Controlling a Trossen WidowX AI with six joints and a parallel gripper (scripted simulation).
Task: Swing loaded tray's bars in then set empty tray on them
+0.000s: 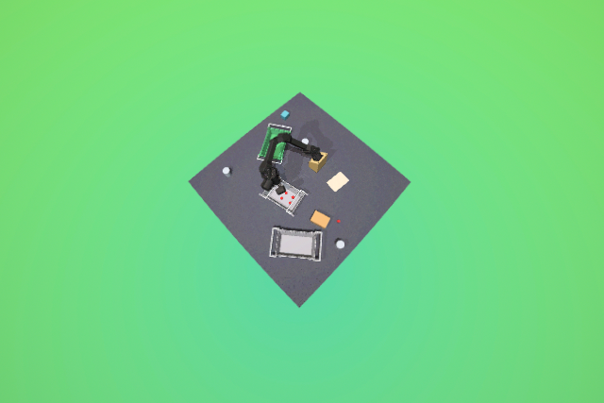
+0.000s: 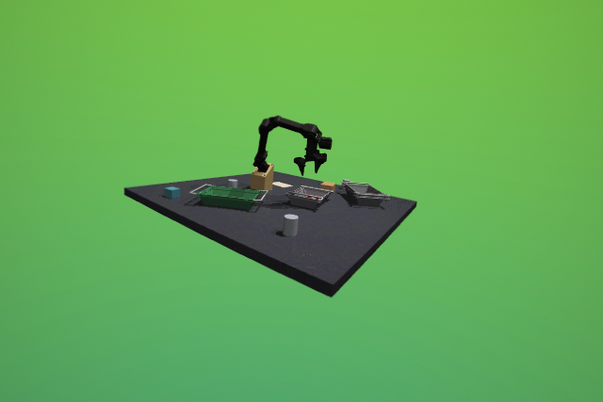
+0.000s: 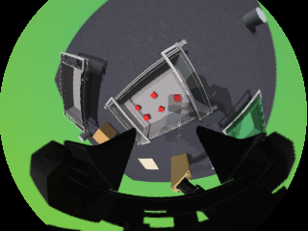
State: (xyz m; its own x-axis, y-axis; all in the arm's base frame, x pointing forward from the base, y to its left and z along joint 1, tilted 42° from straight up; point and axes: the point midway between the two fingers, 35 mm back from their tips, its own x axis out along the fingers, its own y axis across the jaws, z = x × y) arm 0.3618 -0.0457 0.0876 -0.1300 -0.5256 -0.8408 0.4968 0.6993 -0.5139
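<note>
My gripper tip is 30 cm to the left of the green tray, 29 cm past it and 12 cm above it. Round my gripper tip: cream tile: 34 cm behind, 30 cm to the left, 16 cm below; then teal cube: 58 cm behind, 42 cm to the right, 14 cm below.
</note>
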